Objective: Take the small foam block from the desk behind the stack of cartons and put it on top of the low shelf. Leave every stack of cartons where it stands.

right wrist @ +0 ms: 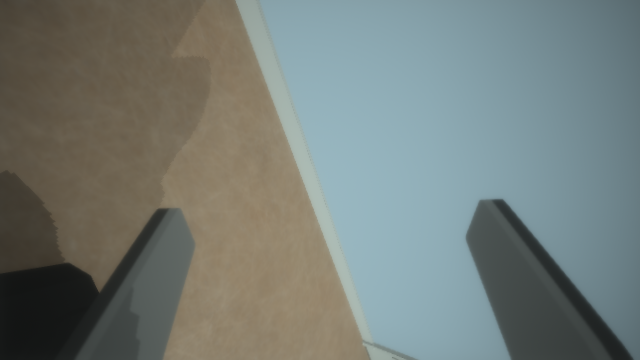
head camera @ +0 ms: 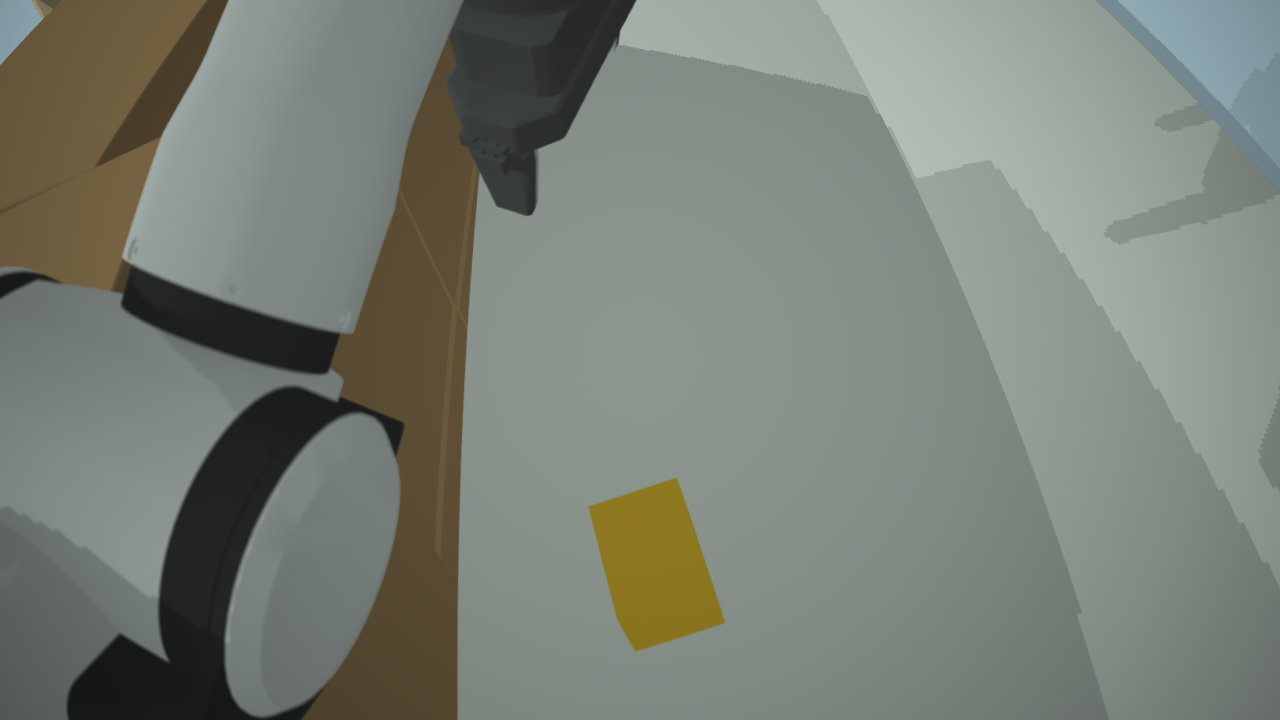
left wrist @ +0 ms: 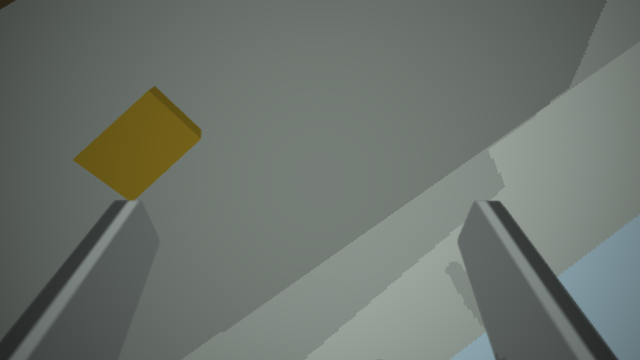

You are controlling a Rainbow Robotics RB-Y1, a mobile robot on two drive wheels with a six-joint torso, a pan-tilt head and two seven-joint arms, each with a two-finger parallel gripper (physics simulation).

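Frame: origin at the robot's base, x left, y back, z up, level; metres.
Seen in the pictures: left gripper, fingertip midpoint: (head camera: 559,119) (left wrist: 309,220); right gripper, fingertip midpoint: (right wrist: 329,222).
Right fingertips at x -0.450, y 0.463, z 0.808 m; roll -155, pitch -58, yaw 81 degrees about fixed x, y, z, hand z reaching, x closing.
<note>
Offsets run from my right fingertips to a thing's top centre. Level surfaces: height alone.
The small foam block {dx +0.655, dy -1.129, dz -0.043 m} (head camera: 657,565) (left wrist: 137,145) is yellow and lies on the grey-green desk top {dz -0.088 m} (head camera: 760,358) (left wrist: 320,100). In the left wrist view it is at the upper left, its near corner meeting the tip of one finger in the picture. My left gripper (head camera: 516,192) (left wrist: 309,220) is open and empty above the desk; in the head view it is well above the block in the picture. My right gripper (right wrist: 329,222) is open and empty, with floor and wall behind its fingers. Brown cartons {dx +1.126, dy -1.314, dz +0.002 m} (head camera: 420,376) stand along the left of the head view, partly hidden by my left arm. I cannot identify the low shelf.
A paler surface {dz -0.088 m} (head camera: 1029,304) (left wrist: 555,145) borders the desk top, with blue wall (head camera: 1199,53) (left wrist: 610,280) beyond. In the right wrist view, brown floor {dz -0.808 m} (right wrist: 240,210) meets a pale strip (right wrist: 295,140) and the blue wall (right wrist: 425,100). A black part (right wrist: 40,310) shows at lower left.
</note>
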